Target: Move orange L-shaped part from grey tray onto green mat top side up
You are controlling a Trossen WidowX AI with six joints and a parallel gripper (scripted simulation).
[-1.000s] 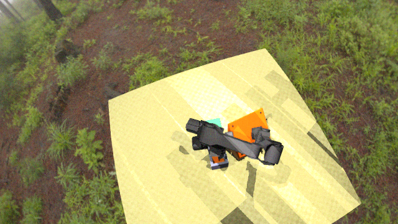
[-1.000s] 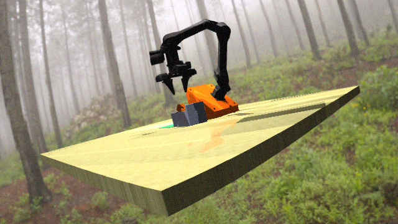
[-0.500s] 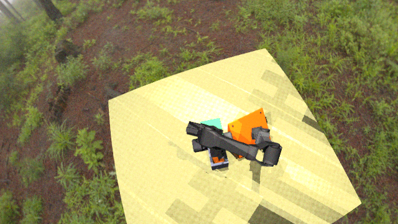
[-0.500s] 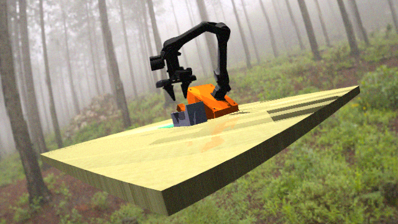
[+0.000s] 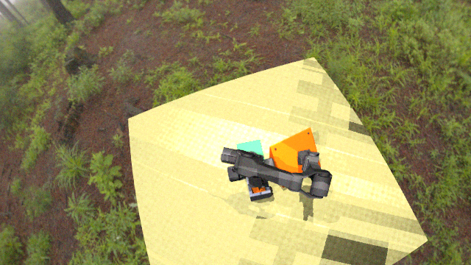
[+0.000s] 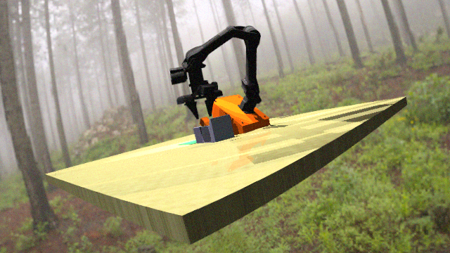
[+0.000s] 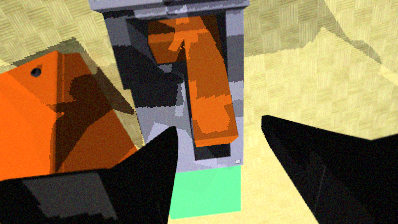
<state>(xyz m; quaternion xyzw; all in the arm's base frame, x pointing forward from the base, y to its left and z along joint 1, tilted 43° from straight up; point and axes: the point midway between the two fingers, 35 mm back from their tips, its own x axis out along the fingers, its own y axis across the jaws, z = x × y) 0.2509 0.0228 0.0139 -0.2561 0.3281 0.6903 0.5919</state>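
Now: gripper tip 60 mm above the orange L-shaped part, 40 mm to the right of it and 20 mm past it. From my gripper tip the other things lie so: green mat (140 mm to the right, 110 mm below, 20 mm behind).
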